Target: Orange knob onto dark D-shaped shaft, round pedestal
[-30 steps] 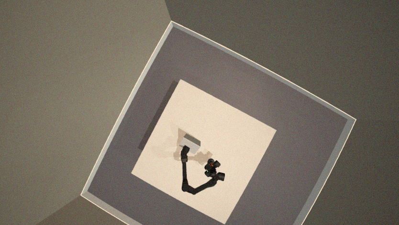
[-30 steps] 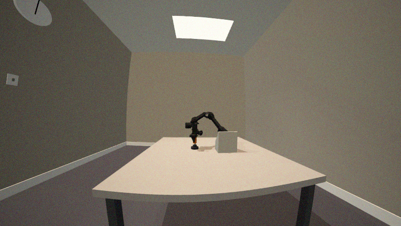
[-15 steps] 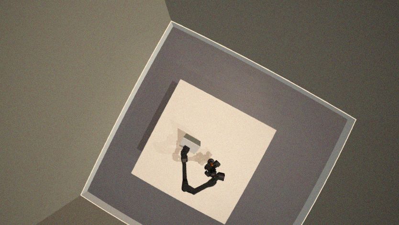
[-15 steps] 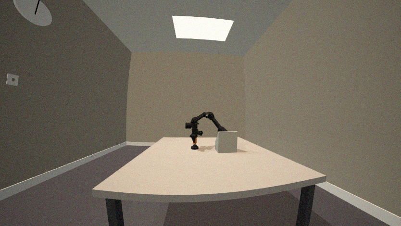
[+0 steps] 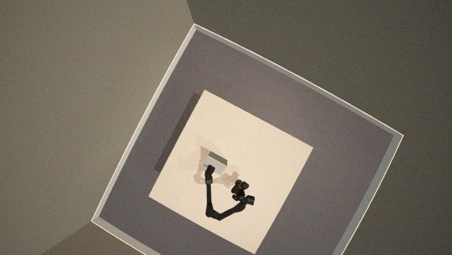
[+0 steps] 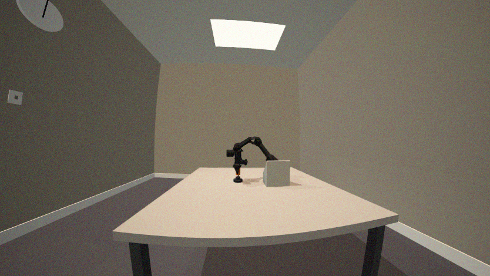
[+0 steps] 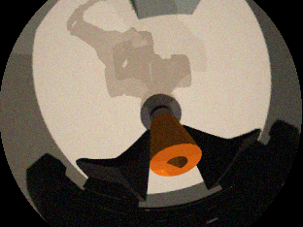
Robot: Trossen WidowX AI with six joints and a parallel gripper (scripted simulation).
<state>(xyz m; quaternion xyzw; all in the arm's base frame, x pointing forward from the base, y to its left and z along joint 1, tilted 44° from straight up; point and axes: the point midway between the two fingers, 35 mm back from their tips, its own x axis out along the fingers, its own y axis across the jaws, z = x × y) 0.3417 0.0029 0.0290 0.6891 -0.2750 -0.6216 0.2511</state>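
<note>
My gripper tip is 2 cm below the orange knob. The rest, counted from my gripper tip: dark round pedestal: 4 cm below.
</note>
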